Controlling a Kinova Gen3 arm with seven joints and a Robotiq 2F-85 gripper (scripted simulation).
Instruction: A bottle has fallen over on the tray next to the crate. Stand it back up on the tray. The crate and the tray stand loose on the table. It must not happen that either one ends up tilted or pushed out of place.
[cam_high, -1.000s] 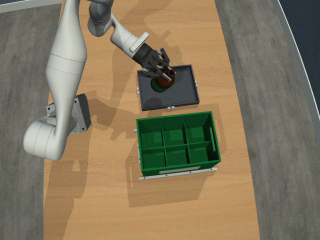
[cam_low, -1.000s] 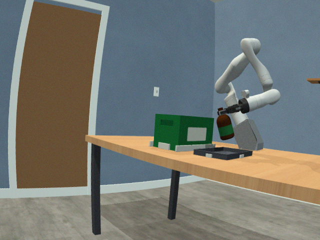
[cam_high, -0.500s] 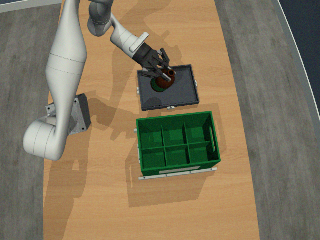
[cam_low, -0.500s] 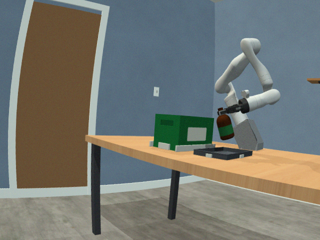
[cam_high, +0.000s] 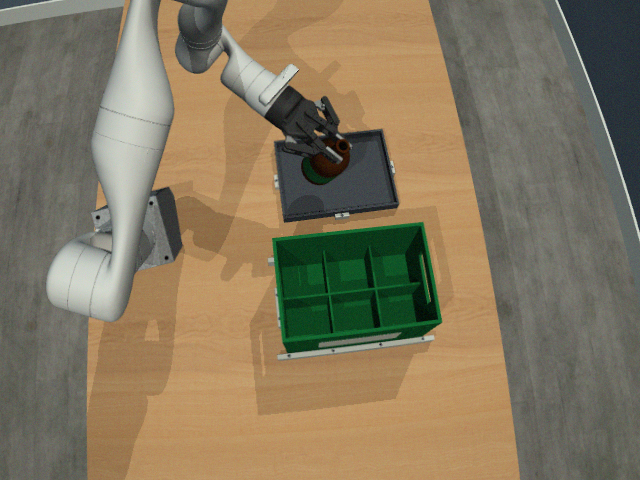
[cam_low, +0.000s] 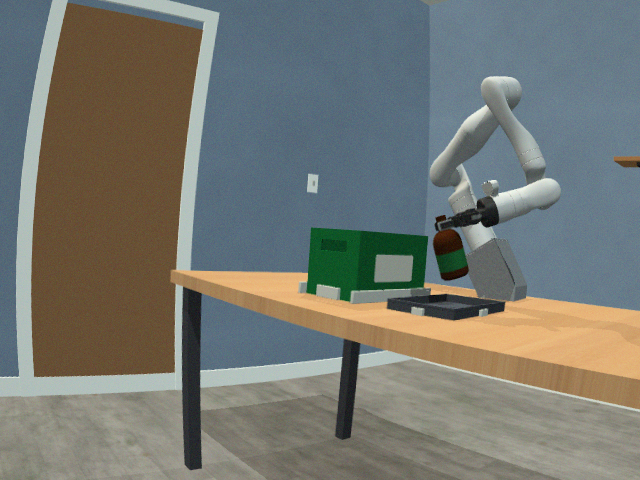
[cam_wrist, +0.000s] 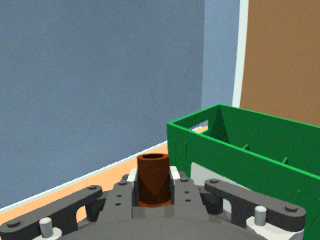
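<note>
Now: the brown bottle 10 mm behind my hand, 10 mm to the left of it and 50 mm below it. Round my hand: green crate: 30 mm ahead, 240 mm to the right, 120 mm below; dark grey tray: 50 mm to the left, 190 mm below.
</note>
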